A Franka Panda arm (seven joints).
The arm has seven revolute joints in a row. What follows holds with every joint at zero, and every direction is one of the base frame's.
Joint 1 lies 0.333 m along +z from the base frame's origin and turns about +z.
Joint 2 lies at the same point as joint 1 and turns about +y.
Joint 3 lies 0.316 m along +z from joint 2 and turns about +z.
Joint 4 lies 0.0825 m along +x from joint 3 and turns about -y.
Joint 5 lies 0.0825 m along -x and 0.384 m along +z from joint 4 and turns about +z.
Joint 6 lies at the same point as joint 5 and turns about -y.
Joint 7 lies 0.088 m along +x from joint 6 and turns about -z.
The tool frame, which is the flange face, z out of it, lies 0.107 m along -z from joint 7; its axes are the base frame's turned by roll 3.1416, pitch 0 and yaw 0 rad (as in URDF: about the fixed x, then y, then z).
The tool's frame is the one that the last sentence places.
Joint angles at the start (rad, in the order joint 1, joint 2, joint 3, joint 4, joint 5, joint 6, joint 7):
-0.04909 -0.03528 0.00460 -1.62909 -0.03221 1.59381 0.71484
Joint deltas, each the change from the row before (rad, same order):
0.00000 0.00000 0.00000 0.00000 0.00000 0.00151 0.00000
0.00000 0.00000 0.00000 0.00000 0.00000 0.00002 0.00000
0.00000 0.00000 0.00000 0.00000 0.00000 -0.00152 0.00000
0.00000 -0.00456 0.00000 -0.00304 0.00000 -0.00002 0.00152
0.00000 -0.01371 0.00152 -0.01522 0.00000 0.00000 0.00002
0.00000 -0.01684 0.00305 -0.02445 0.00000 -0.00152 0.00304
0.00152 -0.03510 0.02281 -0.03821 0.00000 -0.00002 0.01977
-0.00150 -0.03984 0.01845 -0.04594 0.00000 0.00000 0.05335
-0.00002 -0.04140 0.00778 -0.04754 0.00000 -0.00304 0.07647
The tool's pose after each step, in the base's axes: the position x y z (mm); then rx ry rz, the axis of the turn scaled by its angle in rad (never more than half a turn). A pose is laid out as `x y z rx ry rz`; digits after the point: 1 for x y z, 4 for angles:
544.6 -27.6 618.5 2.8903 -1.1520 0.0188
544.6 -27.6 618.5 2.8904 -1.1520 0.0188
544.4 -27.6 618.4 2.8899 -1.1519 0.0166
543.0 -27.5 619.5 2.8894 -1.1543 0.0188
538.6 -26.5 619.7 2.8897 -1.1519 0.0167
532.9 -24.5 617.0 2.8868 -1.1505 0.0036
521.9 -10.7 617.4 2.8859 -1.1428 0.0017
508.9 -0.9 616.1 2.8590 -1.1933 -0.0029
494.9 3.7 614.1 2.8095 -1.2885 -0.0108

